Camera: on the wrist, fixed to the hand. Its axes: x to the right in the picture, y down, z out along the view.
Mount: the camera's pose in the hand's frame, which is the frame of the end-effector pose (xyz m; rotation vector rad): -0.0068 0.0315 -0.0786 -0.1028 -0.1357 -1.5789
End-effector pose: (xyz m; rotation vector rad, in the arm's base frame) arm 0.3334 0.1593 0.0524 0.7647 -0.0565 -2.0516
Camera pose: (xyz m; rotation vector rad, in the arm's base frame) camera 0.4019 0.1657 0.0026 -0.4394 -0.5822 2.5193
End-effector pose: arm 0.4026 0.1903 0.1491 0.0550 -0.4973 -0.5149
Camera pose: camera 0.4488 0.2154 0.0824 0.3264 -0.4838 -2.0967
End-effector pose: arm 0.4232 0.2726 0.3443 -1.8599 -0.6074 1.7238
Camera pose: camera 0.5000 0.2383 0.3327 -0.6892 -1.6071 0.6780
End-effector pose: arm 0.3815 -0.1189 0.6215 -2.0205 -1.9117 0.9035
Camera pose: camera 0.4520 -0.1099 0.6681 -0.0192 -2.6608 0.4153
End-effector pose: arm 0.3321 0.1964 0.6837 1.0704 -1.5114 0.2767
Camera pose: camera 0.3599 0.2718 0.7112 1.8615 -0.4165 -0.9629
